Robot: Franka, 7 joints.
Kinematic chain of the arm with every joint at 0, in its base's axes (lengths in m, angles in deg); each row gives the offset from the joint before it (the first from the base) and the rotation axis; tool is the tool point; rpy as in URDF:
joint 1: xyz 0 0 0.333 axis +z
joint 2: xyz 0 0 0 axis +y
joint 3: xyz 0 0 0.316 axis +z
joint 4: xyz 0.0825 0 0 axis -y
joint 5: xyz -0.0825 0 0.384 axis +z
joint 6: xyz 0 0 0 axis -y
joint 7: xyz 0.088 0 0 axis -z
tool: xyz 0 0 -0.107 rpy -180 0 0
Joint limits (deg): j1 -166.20..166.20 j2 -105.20..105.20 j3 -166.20..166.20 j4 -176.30..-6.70 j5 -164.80..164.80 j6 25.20..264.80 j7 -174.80..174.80
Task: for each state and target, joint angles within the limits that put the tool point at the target. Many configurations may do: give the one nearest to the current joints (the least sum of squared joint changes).
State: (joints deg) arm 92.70 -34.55 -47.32 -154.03 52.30 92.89 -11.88
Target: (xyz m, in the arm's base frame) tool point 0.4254 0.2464 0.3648
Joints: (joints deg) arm 83.31 -3.77 -59.47 -131.84 55.71 112.02 -11.88
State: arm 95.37 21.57 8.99 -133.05 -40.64 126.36 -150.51
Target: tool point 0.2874 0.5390 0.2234
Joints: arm 74.03 28.47 -10.93 -111.16 -42.16 130.48 -150.51
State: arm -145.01 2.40 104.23 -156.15 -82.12 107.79 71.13
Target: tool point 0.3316 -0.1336 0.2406
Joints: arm -133.05 12.48 119.70 -157.10 -80.53 108.06 71.13
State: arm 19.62 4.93 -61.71 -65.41 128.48 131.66 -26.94
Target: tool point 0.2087 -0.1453 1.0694
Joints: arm 21.14 -32.22 -26.90 -76.15 123.60 118.07 -26.94
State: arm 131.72 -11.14 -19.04 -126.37 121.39 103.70 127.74
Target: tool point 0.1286 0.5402 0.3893
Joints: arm 110.03 4.02 -39.79 -129.48 123.06 110.42 127.74
